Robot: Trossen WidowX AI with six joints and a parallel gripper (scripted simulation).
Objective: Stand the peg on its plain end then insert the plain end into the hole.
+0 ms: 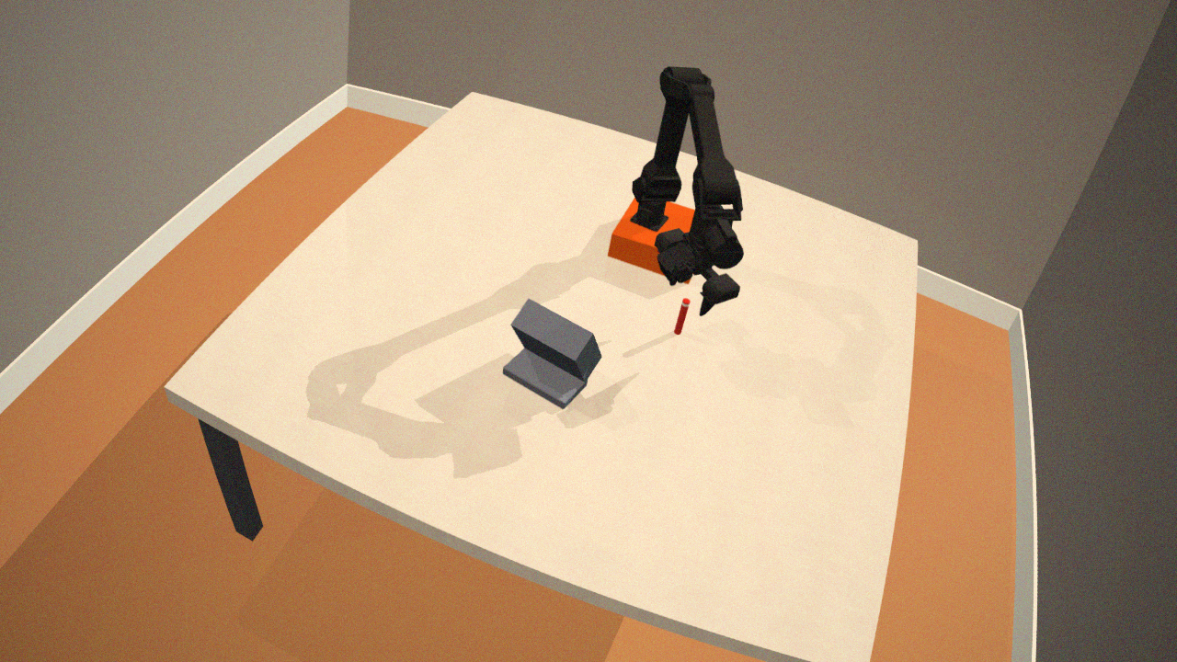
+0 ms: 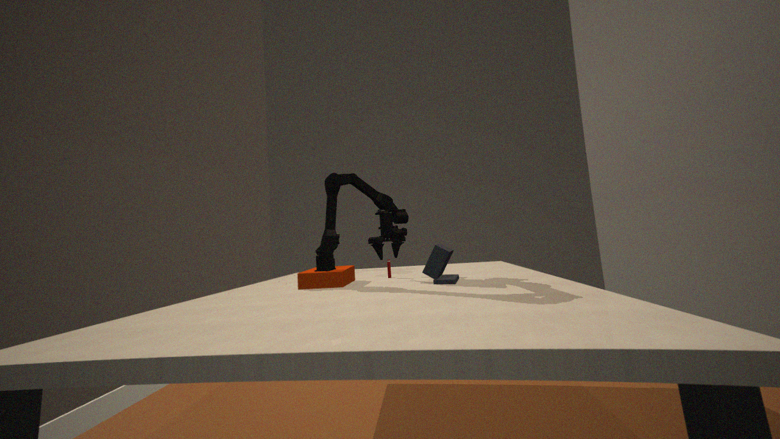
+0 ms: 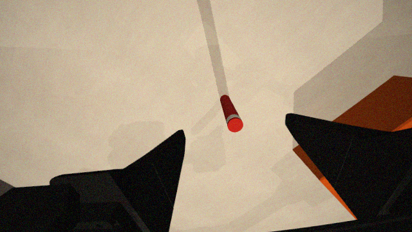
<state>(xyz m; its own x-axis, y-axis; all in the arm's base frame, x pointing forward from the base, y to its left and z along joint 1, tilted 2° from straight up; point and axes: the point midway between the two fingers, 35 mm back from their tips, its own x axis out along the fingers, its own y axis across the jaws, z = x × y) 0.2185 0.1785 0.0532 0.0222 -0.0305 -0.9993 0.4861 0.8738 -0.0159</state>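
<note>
Now: gripper tip 30 mm above the red peg. The rest, counted from my gripper tip: flat foot 260 mm ahead, 140 mm to the right, 80 mm below; grey sloped panel 230 mm ahead, 140 mm to the right, 10 mm below.
</note>
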